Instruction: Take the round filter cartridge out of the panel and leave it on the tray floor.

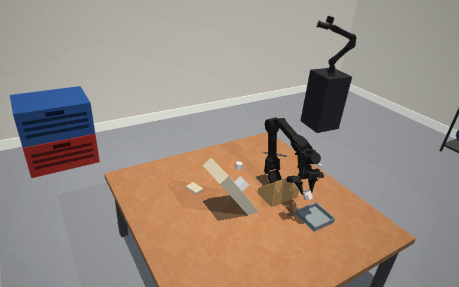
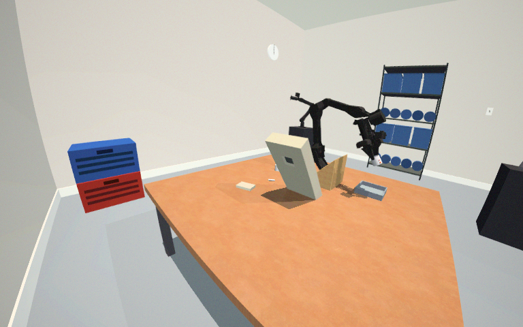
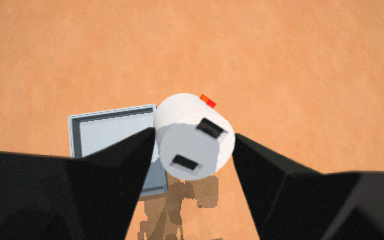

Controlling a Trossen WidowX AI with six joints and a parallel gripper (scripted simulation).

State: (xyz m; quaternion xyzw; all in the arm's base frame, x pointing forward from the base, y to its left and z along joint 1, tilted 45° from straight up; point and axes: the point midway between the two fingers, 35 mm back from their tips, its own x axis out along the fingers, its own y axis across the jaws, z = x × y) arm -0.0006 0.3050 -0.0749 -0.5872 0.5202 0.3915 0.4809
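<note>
Now: the grey-blue tray 21 cm below my gripper tip, 11 cm behind it and 2 cm to the right of it. Round my gripper tip: grey bracket 26 cm to the right, 24 cm ahead, 8 cm below; then beige service panel 30 cm ahead, 25 cm to the right, 6 cm below; then round white filter cartridge right at my gripper tip.
</note>
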